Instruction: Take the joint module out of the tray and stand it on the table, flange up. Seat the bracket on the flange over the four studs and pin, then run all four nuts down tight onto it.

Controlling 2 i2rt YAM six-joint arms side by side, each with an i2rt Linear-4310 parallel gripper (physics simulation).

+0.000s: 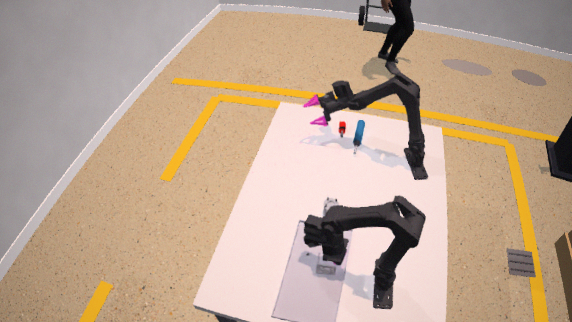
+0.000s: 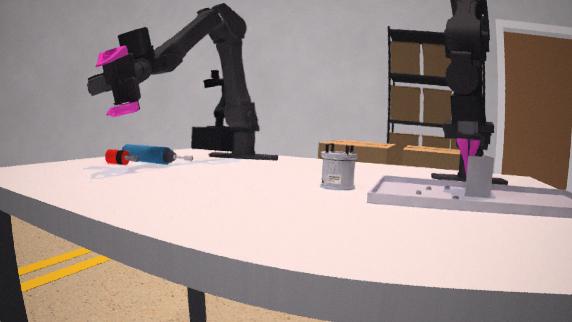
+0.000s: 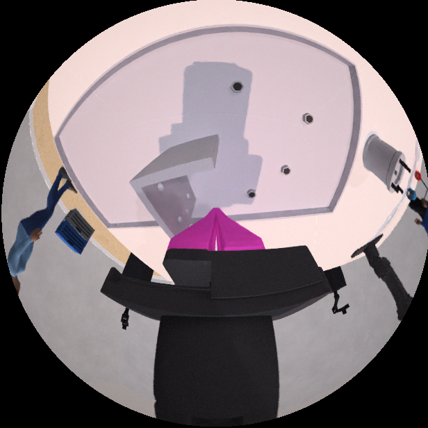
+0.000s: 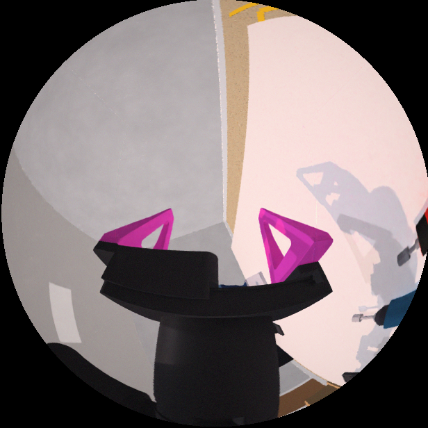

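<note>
The grey joint module point(image 1: 330, 202) point(image 2: 338, 171) point(image 3: 382, 160) stands upright on the table beside the tray point(image 2: 425, 203) point(image 3: 357, 115), its flange with black studs facing up. The grey L-shaped bracket point(image 2: 479, 176) point(image 3: 175, 160) stands in the tray, one plate upright and holes showing in the other. Several loose nuts point(image 2: 428, 188) point(image 3: 308, 118) lie on the tray floor between bracket and module. My left gripper point(image 2: 467, 167) point(image 3: 215, 212) is shut and empty, fingertips pointing down close beside the bracket; contact cannot be told. My right gripper point(image 1: 309, 114) point(image 2: 103, 90) point(image 4: 215, 212) is open and empty, raised above the table's far end.
A blue driver point(image 1: 359, 132) point(image 2: 147, 154) point(image 4: 400, 310) and a smaller red driver point(image 1: 342, 127) point(image 2: 116, 157) lie on the table near the right arm. A person point(image 1: 400, 25) stands on the floor beyond the table's far end.
</note>
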